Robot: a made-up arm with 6 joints. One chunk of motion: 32 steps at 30 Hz.
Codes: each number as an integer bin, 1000 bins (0 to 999) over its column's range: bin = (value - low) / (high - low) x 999, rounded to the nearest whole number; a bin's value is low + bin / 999 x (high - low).
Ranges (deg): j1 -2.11..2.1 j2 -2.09..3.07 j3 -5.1..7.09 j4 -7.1..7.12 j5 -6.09..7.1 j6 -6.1..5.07
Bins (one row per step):
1: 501 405 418 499 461 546
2: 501 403 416 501 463 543
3: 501 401 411 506 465 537
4: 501 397 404 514 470 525
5: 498 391 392 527 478 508
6: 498 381 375 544 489 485
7: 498 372 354 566 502 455
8: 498 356 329 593 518 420
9: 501 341 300 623 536 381
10: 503 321 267 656 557 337
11: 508 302 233 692 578 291
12: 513 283 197 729 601 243
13: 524 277 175 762 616 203
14: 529 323 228 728 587 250
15: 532 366 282 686 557 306
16: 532 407 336 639 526 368
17: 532 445 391 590 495 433
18: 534 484 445 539 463 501
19: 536 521 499 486 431 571
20: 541 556 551 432 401 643
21: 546 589 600 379 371 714
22: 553 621 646 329 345 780
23: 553 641 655 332 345 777
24: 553 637 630 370 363 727
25: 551 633 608 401 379 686
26: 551 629 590 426 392 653
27: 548 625 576 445 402 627
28: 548 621 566 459 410 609
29: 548 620 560 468 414 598
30: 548 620 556 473 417 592
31: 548 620 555 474 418 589
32: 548 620 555 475 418 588
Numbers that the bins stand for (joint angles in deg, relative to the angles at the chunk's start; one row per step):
1: 0.00 0.00 0.00 0.00 0.00 0.00
2: 0.00 -0.01 -0.02 0.03 0.02 -0.03
3: 0.00 -0.02 -0.08 0.10 0.05 -0.10
4: 0.00 -0.04 -0.17 0.22 0.12 -0.23
5: -0.01 -0.07 -0.32 0.40 0.22 -0.42
6: -0.01 -0.12 -0.52 0.64 0.37 -0.68
7: -0.01 -0.17 -0.78 0.96 0.54 -1.01
8: -0.01 -0.25 -1.09 1.34 0.75 -1.40
9: 0.00 -0.33 -1.44 1.77 0.99 -1.84
10: 0.01 -0.43 -1.84 2.24 1.26 -2.33
11: 0.03 -0.53 -2.26 2.75 1.54 -2.85
12: 0.05 -0.63 -2.70 3.28 1.85 -3.38
13: 0.10 -0.66 -2.96 3.75 2.04 -3.83
14: 0.12 -0.42 -2.32 3.26 1.66 -3.30
15: 0.13 -0.20 -1.66 2.66 1.26 -2.68
16: 0.13 0.01 -1.00 2.00 0.85 -1.99
17: 0.13 0.21 -0.33 1.30 0.45 -1.26
18: 0.14 0.41 0.33 0.57 0.02 -0.50
19: 0.15 0.60 0.99 -0.18 -0.40 0.28
20: 0.17 0.78 1.62 -0.95 -0.80 1.09
21: 0.19 0.95 2.22 -1.71 -1.19 1.88
22: 0.22 1.12 2.78 -2.42 -1.53 2.62
23: 0.22 1.22 2.89 -2.37 -1.53 2.59
24: 0.22 1.20 2.59 -1.83 -1.30 2.03
25: 0.21 1.18 2.32 -1.39 -1.09 1.57
26: 0.21 1.16 2.10 -1.04 -0.91 1.20
27: 0.20 1.14 1.93 -0.77 -0.78 0.91
28: 0.20 1.12 1.81 -0.57 -0.68 0.71
29: 0.20 1.11 1.73 -0.44 -0.62 0.59
30: 0.20 1.11 1.68 -0.37 -0.58 0.52
31: 0.20 1.11 1.67 -0.35 -0.57 0.49
32: 0.20 1.11 1.67 -0.34 -0.57 0.47

